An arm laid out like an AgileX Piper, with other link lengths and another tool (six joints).
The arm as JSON. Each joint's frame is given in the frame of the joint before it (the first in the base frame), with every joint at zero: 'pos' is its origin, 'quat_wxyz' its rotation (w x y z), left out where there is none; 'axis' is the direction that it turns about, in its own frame. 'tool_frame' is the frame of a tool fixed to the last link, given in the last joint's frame.
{
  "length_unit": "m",
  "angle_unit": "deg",
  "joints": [
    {
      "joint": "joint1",
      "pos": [
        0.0,
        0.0,
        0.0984
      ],
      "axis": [
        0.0,
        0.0,
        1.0
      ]
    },
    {
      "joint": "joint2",
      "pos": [
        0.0,
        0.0,
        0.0
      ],
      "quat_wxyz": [
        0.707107,
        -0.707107,
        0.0,
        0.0
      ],
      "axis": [
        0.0,
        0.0,
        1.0
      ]
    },
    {
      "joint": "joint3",
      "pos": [
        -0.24,
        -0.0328,
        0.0
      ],
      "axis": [
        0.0,
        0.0,
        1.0
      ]
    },
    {
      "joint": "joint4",
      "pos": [
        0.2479,
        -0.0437,
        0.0
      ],
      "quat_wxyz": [
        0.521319,
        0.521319,
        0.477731,
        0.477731
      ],
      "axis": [
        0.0,
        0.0,
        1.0
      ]
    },
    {
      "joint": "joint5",
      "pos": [
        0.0,
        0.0,
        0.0
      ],
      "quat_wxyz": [
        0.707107,
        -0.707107,
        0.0,
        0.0
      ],
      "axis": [
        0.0,
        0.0,
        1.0
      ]
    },
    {
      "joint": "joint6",
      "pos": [
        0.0,
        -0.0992,
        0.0
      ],
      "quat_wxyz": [
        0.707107,
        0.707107,
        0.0,
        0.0
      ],
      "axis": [
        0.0,
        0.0,
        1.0
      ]
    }
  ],
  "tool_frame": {
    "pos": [
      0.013,
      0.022,
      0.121
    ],
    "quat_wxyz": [
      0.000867,
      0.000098,
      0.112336,
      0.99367
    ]
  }
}
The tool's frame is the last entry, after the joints.
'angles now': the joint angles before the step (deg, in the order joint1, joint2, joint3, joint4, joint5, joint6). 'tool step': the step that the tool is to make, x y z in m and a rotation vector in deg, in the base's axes. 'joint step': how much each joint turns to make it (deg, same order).
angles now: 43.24 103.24 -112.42 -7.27 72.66 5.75
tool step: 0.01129 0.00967 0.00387 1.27 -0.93 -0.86
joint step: 0.00 3.03 -4.44 -0.23 -0.01 0.95
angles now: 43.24 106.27 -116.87 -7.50 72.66 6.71
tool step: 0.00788 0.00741 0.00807 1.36 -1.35 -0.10
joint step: 0.00 1.97 -3.87 0.00 0.00 0.12
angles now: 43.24 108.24 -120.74 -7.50 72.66 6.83
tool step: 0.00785 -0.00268 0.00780 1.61 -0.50 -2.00
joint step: -0.99 0.47 -1.88 0.11 0.11 1.28
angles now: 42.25 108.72 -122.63 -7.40 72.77 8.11
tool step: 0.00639 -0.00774 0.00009 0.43 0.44 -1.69
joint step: -1.42 0.00 -0.05 0.36 0.15 0.46
